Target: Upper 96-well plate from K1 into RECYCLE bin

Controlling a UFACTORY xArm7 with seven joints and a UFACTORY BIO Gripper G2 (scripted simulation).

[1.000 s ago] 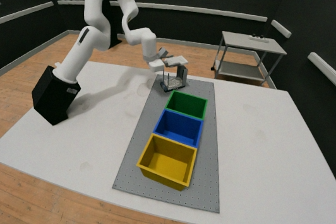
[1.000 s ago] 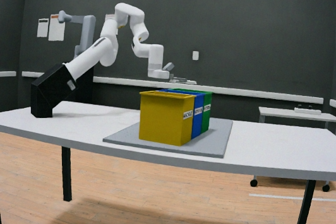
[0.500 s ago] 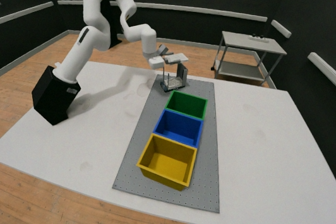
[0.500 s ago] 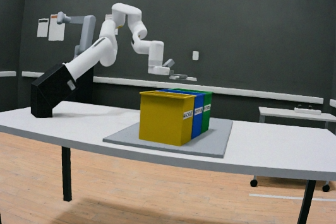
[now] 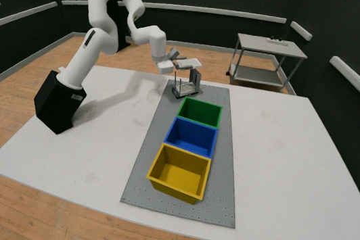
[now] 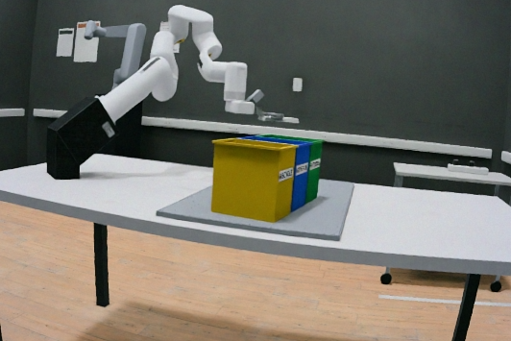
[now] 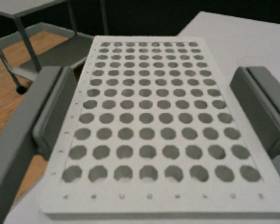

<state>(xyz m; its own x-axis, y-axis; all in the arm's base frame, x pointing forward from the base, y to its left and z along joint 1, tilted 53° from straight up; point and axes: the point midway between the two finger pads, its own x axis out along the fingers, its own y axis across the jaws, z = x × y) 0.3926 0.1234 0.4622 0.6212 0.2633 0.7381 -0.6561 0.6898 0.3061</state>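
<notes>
Right now my hand is 500 mm to the left of the yellow recycle bin, 240 mm short of it and 140 mm above it. The rest, counted from my hand: blue bin: 370 mm to the right, 220 mm ahead, 140 mm below; green bin: 240 mm to the right, 200 mm ahead, 140 mm below.
</notes>
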